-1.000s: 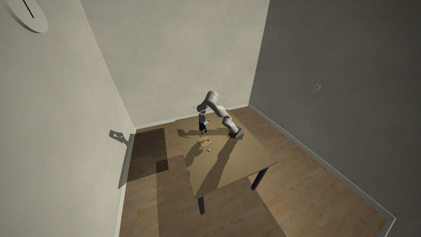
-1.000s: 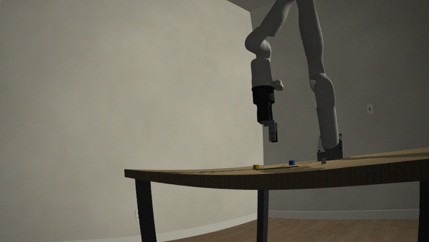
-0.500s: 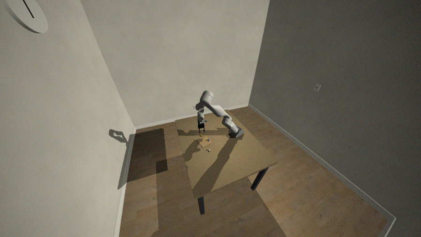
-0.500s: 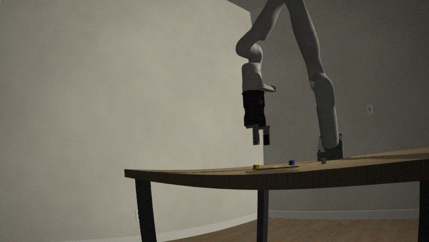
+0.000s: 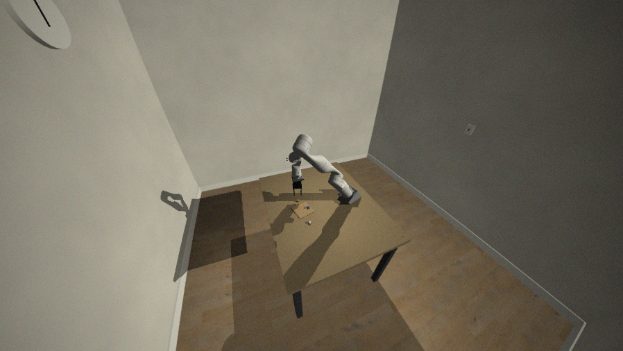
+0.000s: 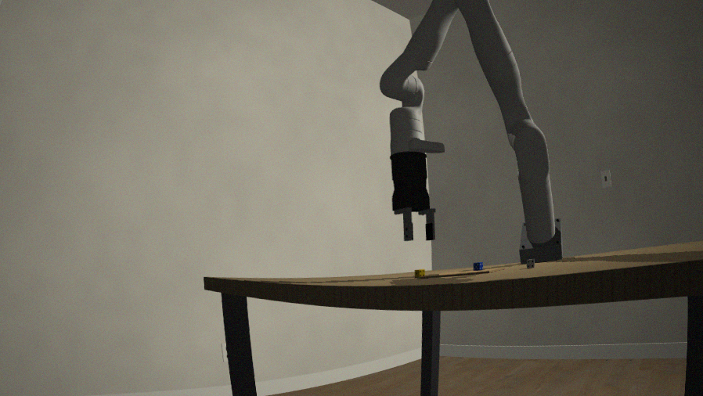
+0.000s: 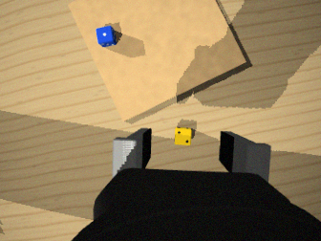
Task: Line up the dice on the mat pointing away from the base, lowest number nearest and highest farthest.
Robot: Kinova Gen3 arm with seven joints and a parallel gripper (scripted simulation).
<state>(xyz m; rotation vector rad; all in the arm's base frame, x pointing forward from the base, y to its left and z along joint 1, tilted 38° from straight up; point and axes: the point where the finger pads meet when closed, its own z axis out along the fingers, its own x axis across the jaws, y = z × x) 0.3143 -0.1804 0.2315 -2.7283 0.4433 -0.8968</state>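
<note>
My gripper is now 90 mm above the yellow die. Round my hand: white die: 260 mm to the left, 90 mm below; then blue die: 50 mm behind, 110 mm to the left, 80 mm below; then tan mat: 110 mm to the left, 90 mm below.
</note>
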